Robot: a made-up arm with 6 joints.
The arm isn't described. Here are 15 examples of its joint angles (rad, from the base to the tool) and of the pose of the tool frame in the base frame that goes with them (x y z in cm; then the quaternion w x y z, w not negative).
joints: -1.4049 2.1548 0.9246 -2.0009 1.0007 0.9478
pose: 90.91 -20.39 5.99 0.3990 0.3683 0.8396 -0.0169
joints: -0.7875 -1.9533 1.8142 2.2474 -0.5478 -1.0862
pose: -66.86 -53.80 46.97 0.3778 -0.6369 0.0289 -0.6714
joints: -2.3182 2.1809 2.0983 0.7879 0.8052 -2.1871
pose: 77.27 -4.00 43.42 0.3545 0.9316 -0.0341 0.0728
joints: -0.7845 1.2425 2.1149 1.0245 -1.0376 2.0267
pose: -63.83 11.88 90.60 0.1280 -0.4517 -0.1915 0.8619
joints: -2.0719 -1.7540 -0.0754 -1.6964 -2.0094 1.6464
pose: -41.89 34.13 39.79 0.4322 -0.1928 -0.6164 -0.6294
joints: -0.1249 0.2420 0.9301 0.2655 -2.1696 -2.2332
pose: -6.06 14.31 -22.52 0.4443 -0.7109 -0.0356 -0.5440
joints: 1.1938 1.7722 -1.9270 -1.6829 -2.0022 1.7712
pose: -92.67 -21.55 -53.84 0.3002 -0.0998 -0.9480 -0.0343
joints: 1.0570 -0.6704 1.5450 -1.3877 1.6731 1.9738
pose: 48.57 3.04 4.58 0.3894 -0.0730 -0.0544 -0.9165
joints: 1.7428 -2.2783 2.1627 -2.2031 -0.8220 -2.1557
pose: 1.11 -83.51 -35.26 0.0830 -0.8210 0.4216 0.3760
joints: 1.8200 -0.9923 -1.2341 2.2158 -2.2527 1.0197
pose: 40.37 42.01 40.51 0.5305 -0.3698 0.3017 -0.7006
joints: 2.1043 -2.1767 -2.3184 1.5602 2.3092 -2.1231
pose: 36.62 18.74 4.70 0.3810 0.6156 -0.6890 0.0338
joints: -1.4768 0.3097 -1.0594 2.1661 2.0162 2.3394
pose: 25.41 62.89 -20.59 0.5273 -0.4939 -0.6881 0.0673
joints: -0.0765 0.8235 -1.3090 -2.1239 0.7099 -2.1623
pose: -45.20 16.47 82.25 0.0487 -0.6606 0.7283 -0.1757
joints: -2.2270 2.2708 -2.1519 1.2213 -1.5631 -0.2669
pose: 19.98 -41.81 25.00 0.0930 -0.5845 -0.7001 -0.3995
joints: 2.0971 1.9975 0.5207 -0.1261 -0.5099 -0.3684
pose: -25.84 2.65 -3.73 0.3384 0.3289 -0.6414 0.6049
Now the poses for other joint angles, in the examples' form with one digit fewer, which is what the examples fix.
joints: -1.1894 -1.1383 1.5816 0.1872 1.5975 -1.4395
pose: -31.6 -27.2 40.1 0.481 -0.120 -0.863 -0.100
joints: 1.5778 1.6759 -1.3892 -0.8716 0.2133 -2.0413
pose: -22.8 -32.4 -28.8 0.793 -0.019 -0.183 -0.581
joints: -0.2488 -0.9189 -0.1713 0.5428 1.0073 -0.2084
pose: 13.7 -2.3 7.5 0.805 -0.279 0.522 0.039
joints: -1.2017 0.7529 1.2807 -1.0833 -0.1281 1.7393
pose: 14.8 35.3 -8.2 0.174 0.500 0.810 -0.254
